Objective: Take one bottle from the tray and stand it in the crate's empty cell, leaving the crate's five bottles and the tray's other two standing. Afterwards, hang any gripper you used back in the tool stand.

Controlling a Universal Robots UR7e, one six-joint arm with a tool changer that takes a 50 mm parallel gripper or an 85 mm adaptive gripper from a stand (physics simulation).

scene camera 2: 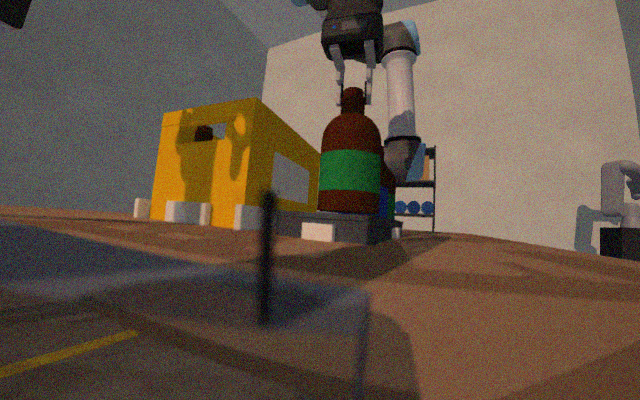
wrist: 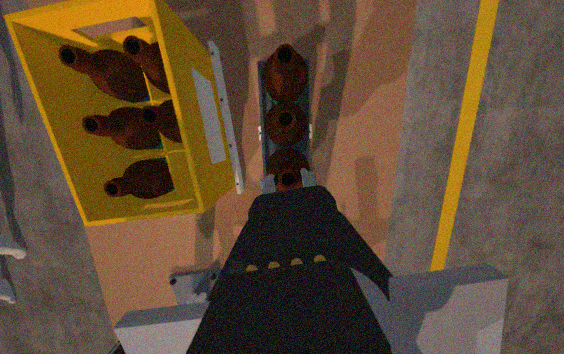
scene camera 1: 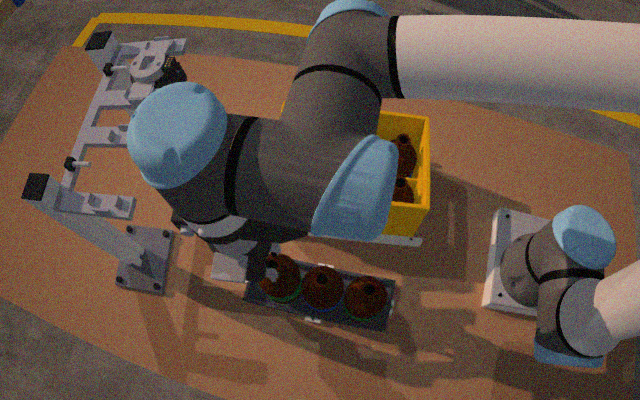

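Observation:
Tool stand (scene camera 2: 130, 276), (wrist: 191, 287), (scene camera 1: 143, 252). Black adaptive gripper (scene camera 1: 151, 68). Pale rail (wrist: 215, 59). Blue-labelled bottle (scene camera 1: 322, 287). Blue-labelled bottle (scene camera 1: 407, 159). Blue-labelled bottle (wrist: 148, 55).

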